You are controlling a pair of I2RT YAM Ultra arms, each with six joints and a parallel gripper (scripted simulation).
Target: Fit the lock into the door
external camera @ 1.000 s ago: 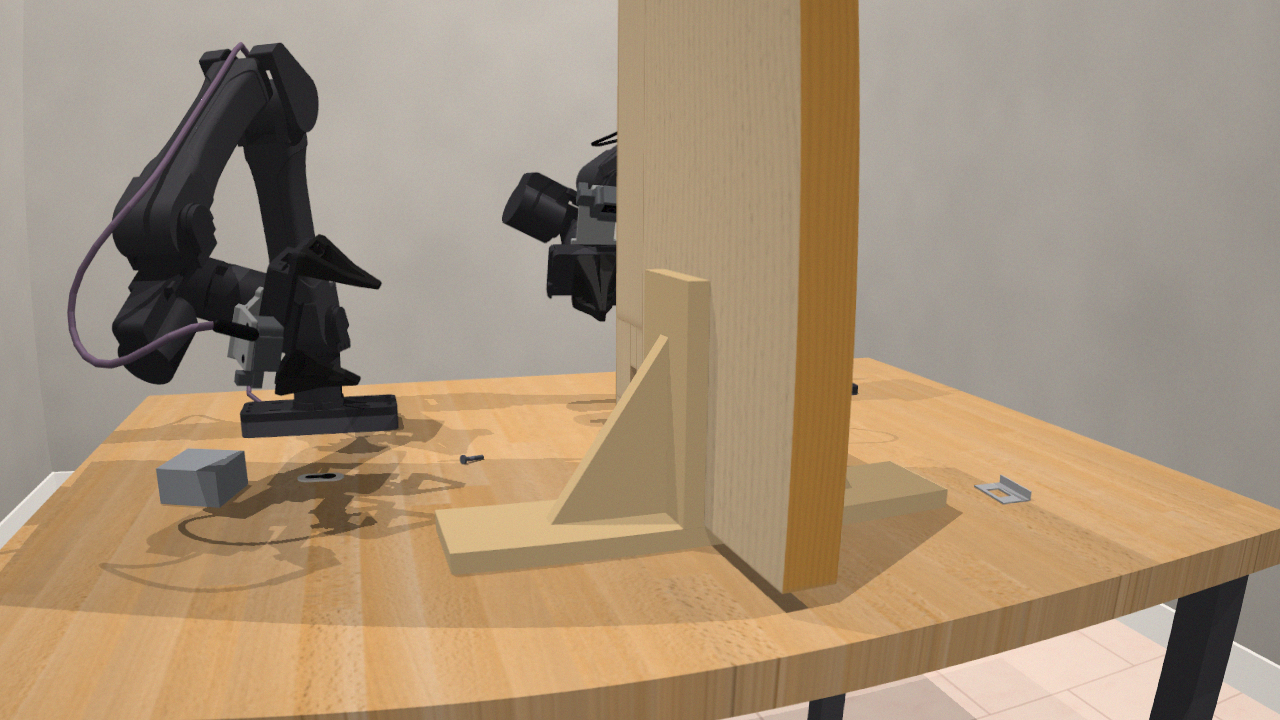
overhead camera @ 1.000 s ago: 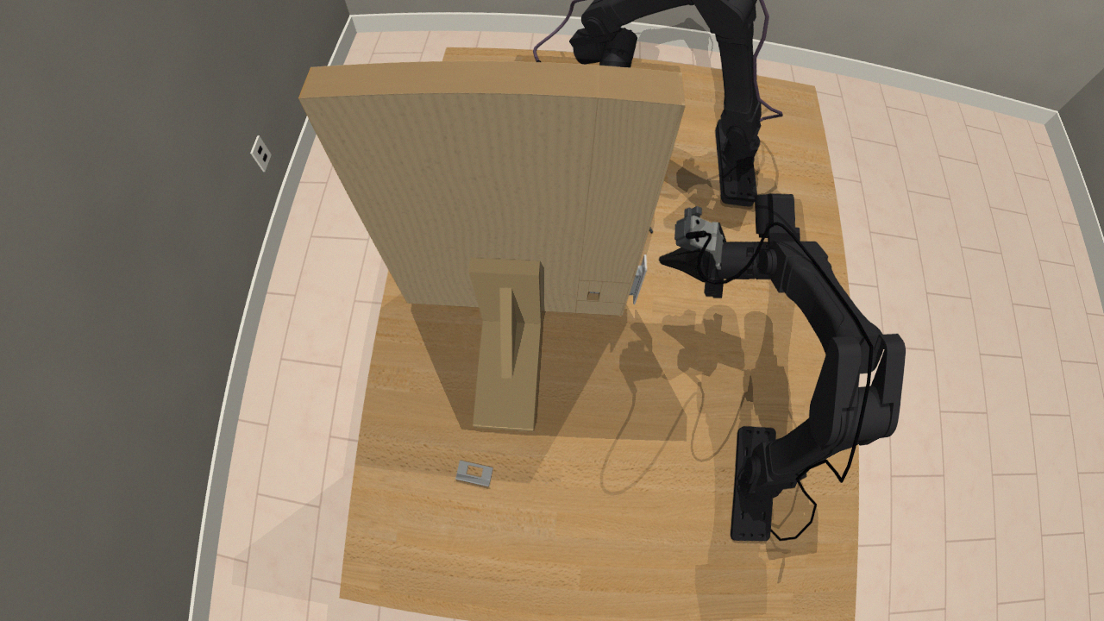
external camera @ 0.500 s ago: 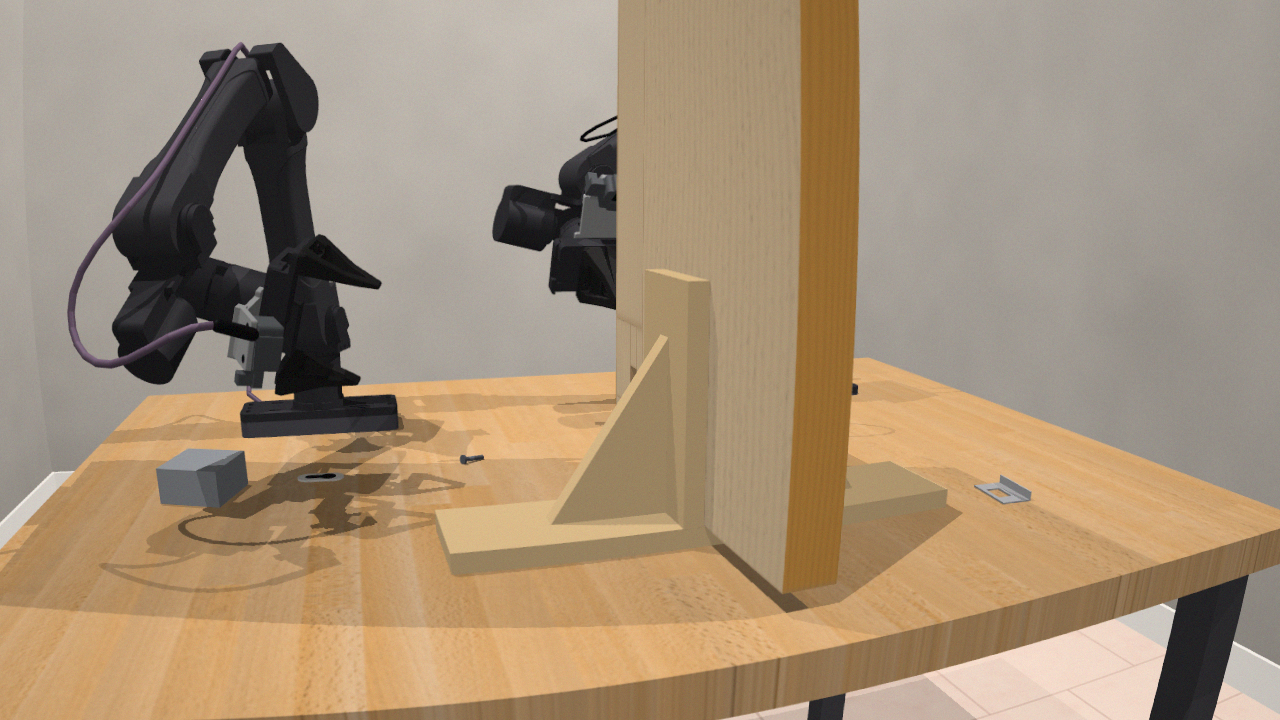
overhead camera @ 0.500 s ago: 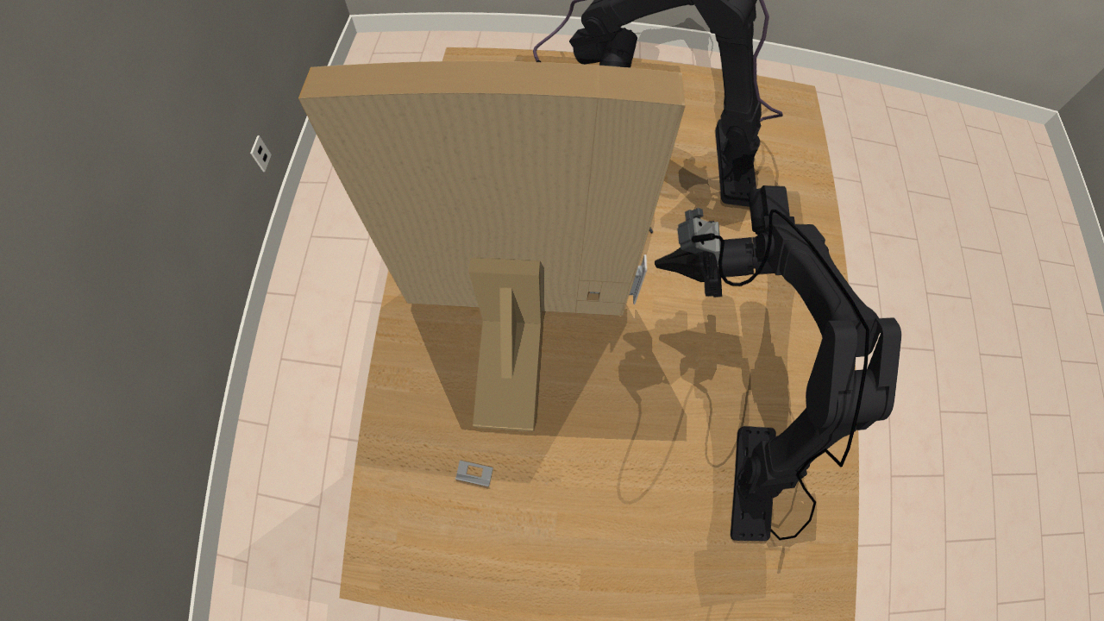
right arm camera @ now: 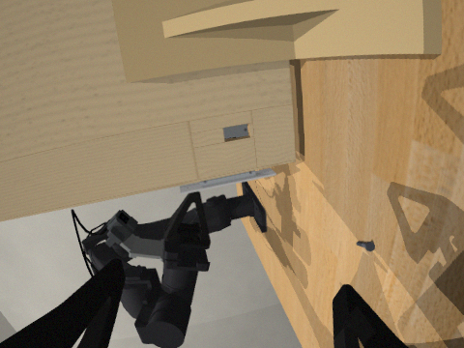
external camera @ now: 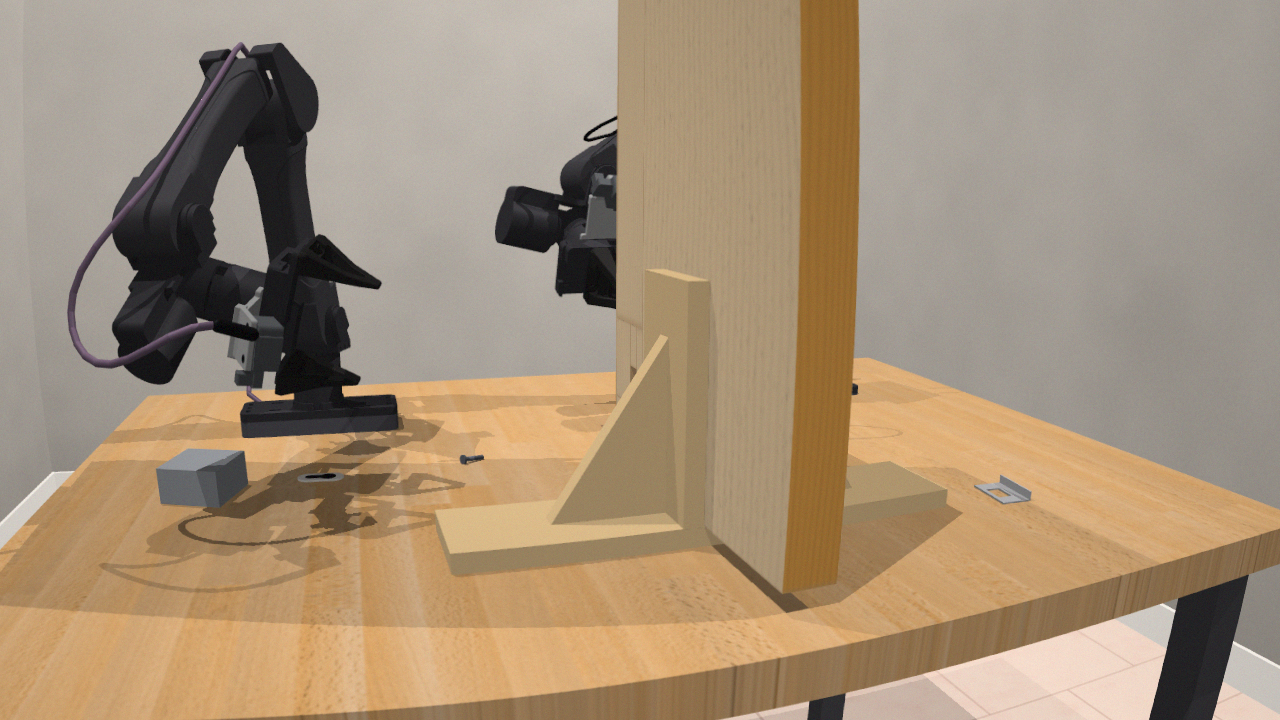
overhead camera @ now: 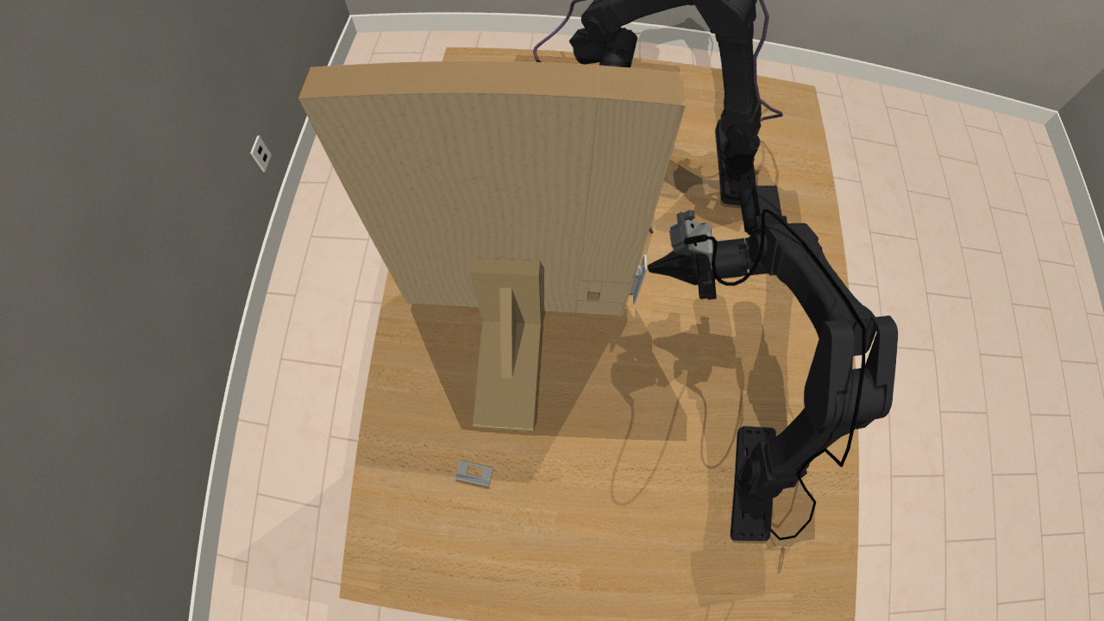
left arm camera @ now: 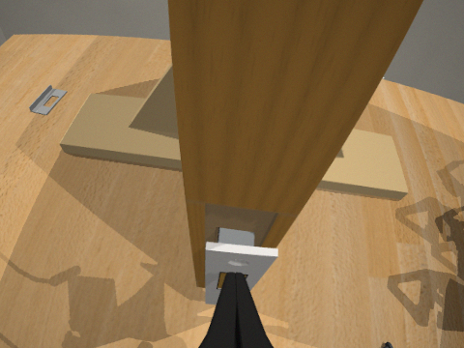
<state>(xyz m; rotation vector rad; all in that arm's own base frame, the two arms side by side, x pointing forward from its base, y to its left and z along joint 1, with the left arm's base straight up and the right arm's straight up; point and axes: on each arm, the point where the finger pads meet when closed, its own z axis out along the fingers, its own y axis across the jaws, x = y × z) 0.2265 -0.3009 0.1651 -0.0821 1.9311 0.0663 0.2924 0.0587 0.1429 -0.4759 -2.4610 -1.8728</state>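
My left gripper is now 5 cm short of the silver lock and 5 cm above it. From my left hand the other things lie so: angled metal plate (31 cm to the left, 27 cm ahead, 16 cm below); keyhole cover (33 cm to the right, 17 cm below); bolt (17 cm to the right, 16 cm below, 2 cm behind).
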